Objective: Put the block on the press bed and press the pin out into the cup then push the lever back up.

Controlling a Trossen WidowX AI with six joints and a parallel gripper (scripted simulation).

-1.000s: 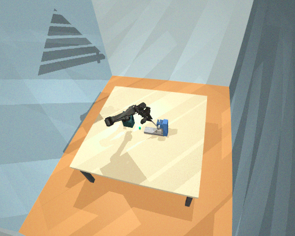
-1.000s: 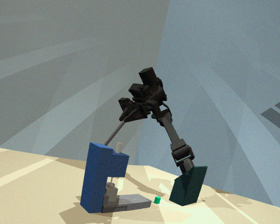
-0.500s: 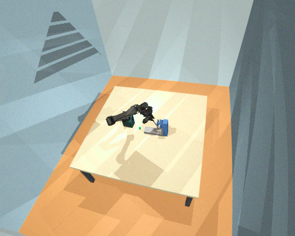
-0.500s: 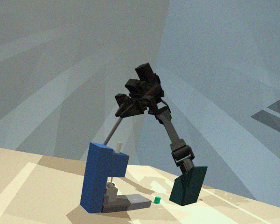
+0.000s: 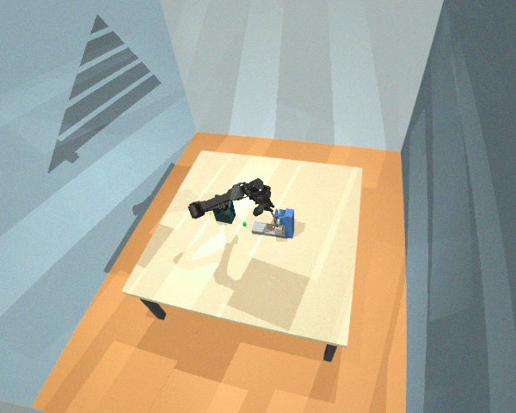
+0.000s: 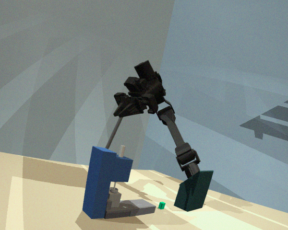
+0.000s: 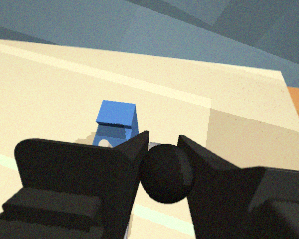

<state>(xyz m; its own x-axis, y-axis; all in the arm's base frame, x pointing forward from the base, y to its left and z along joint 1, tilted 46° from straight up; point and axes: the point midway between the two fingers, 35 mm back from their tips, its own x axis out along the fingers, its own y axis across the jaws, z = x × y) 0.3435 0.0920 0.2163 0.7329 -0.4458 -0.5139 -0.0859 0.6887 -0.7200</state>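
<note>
Now: the grey lever 50 mm below my gripper tip, 10 mm to the left of it and 10 mm behind it. The rest, counted from my gripper tip: thin punch rod 170 mm below, 80 mm to the left; small grey piece 310 mm below, 270 mm to the left; small green cube 300 mm below, 240 mm behind, 70 mm to the left.
</note>
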